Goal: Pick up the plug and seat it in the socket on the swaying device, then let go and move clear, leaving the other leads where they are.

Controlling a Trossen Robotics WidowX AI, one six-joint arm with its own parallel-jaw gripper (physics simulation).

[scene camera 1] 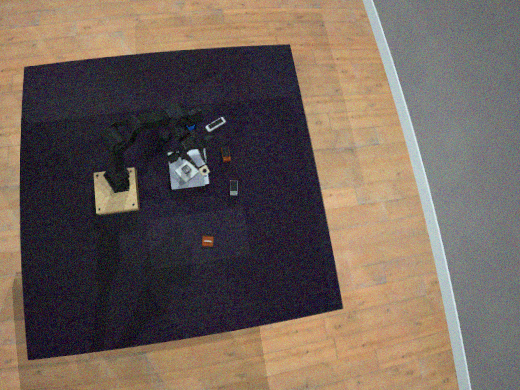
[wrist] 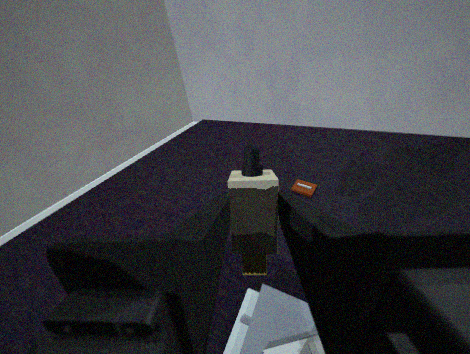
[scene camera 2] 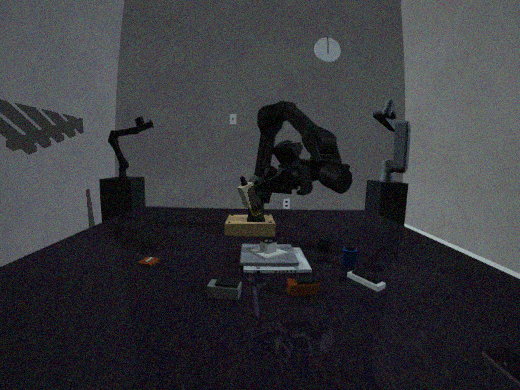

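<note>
A cream plug (scene camera 1: 204, 170) (scene camera 2: 245, 194) (wrist: 253, 210) with a dark stub on top and a yellowish contact end below is held in the air, slightly tilted in the scene camera 2 view. My gripper (wrist: 253, 198) is shut on it, one dark finger on each side. The device is a pale grey plate (scene camera 1: 187, 182) (scene camera 2: 276, 270) (wrist: 282, 310) with a small raised socket block (scene camera 1: 186, 169) (scene camera 2: 268, 246) on it. In the wrist view the plate lies below and beyond the plug's contact end, with a gap between. The other leads cannot be told apart clearly.
Around the device lie a white-and-black item (scene camera 1: 216, 124) (scene camera 2: 366, 281), an orange block (scene camera 1: 226, 154) (scene camera 2: 302, 287), a grey block (scene camera 1: 234, 188) (scene camera 2: 224, 290), a blue item (scene camera 1: 191, 128) (scene camera 2: 350, 256) and a flat orange box (scene camera 1: 207, 241) (scene camera 2: 149, 261) (wrist: 304, 188).
</note>
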